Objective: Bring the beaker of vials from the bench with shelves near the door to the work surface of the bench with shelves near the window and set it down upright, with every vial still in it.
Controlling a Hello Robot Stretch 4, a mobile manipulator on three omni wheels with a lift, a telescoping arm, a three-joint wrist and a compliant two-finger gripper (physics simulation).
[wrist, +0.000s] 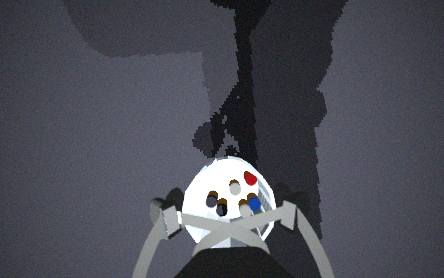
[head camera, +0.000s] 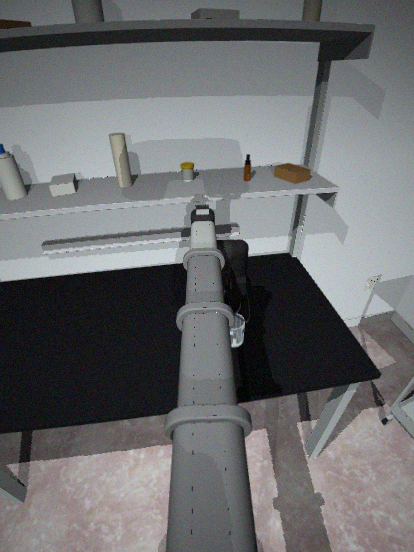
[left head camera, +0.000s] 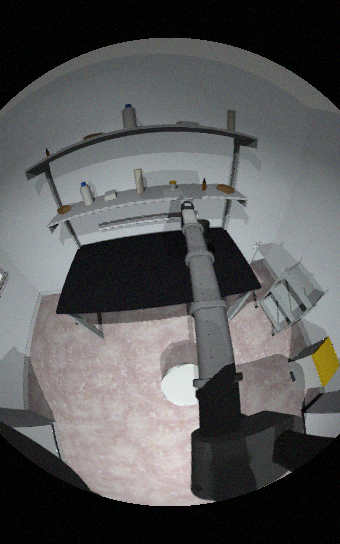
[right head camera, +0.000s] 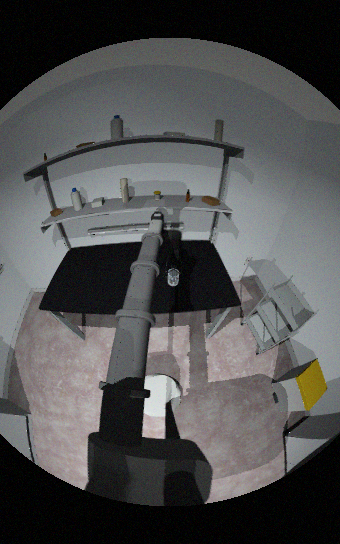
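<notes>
The clear beaker (head camera: 237, 337) (right head camera: 173, 277) (wrist: 196, 200) is upright over the black work surface (head camera: 100, 350) (left head camera: 125, 275) (right head camera: 95, 280) of the bench with shelves, right of the arm. In the wrist view several capped vials stand inside it, among them a red-capped vial (wrist: 250, 179), a blue-capped vial (wrist: 254, 203) and a dark-capped vial (wrist: 211, 201). My gripper (wrist: 229, 201) is shut on the beaker, one fingertip on each side. The arm partly hides the beaker in the head view. Whether its base touches the surface cannot be told.
A lower shelf (head camera: 150, 197) behind the work surface bears a tall cream cylinder (head camera: 120, 160), a yellow-lidded jar (head camera: 187, 172), an amber bottle (head camera: 247, 169) and a brown box (head camera: 292, 173). An upper shelf (head camera: 200, 34) is above. A grey cart (right head camera: 254, 336) stands right of the bench.
</notes>
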